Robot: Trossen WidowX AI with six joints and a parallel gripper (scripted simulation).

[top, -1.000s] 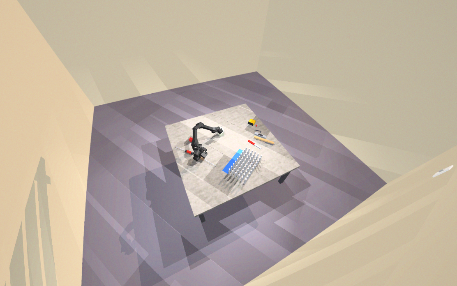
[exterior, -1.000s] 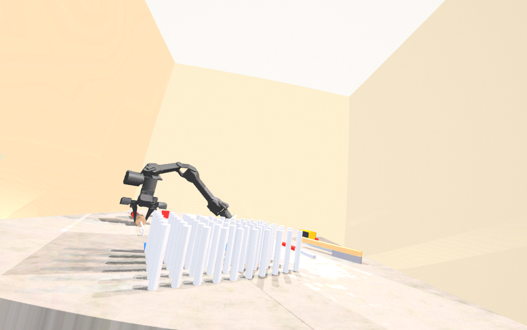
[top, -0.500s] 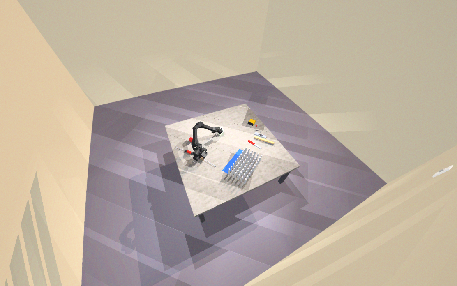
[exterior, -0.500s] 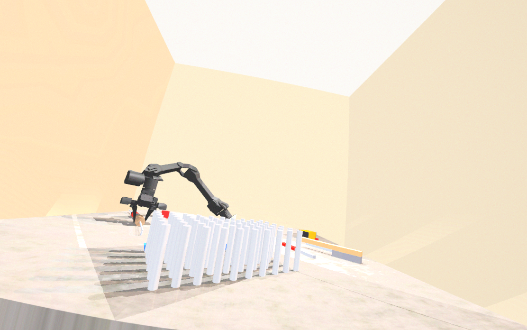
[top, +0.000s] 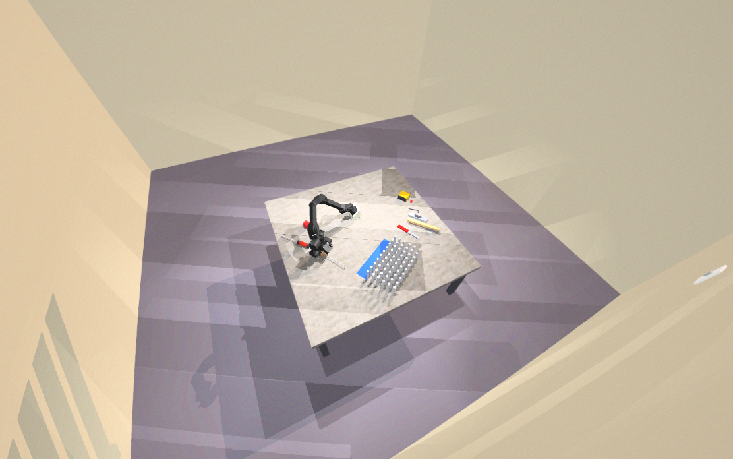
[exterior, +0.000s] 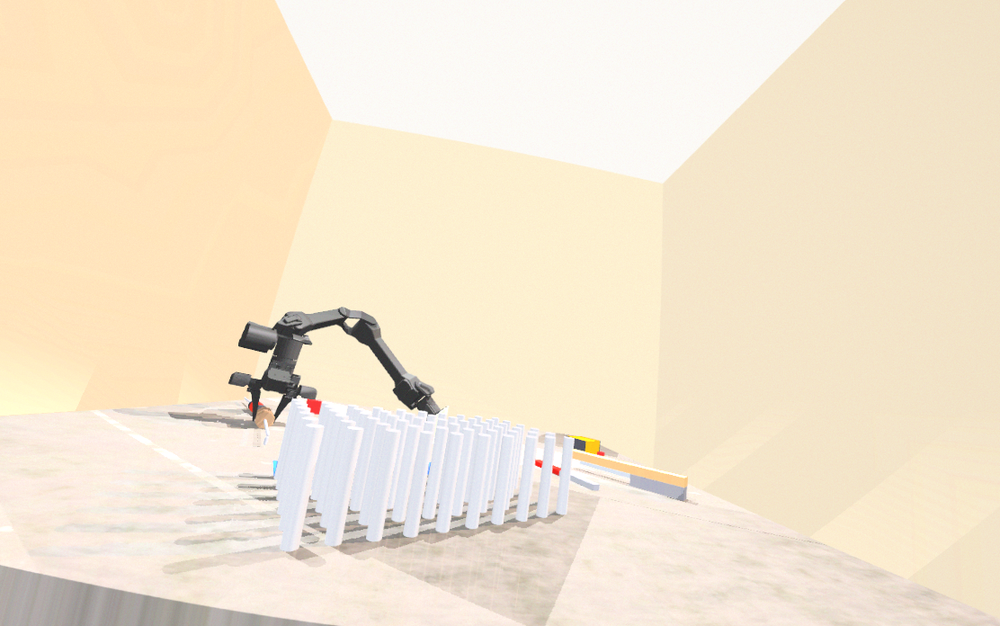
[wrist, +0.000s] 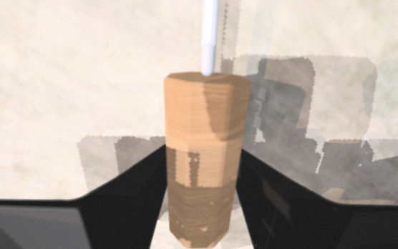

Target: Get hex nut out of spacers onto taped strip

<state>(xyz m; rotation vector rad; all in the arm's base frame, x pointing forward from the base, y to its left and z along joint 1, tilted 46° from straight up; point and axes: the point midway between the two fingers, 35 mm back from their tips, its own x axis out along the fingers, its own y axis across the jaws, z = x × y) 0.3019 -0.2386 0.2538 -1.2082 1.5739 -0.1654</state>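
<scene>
The tool with pale metal rod lies 8 cm ahead of my gripper tip, 7 cm to the left of it and 1 cm above it. Round my gripper tip: red-handled tool 2 cm ahead, 71 cm to the left; then blue taped strip 16 cm ahead, 37 cm to the left, 1 cm below; then red block 30 cm behind, 5 cm to the right, 1 cm above.
</scene>
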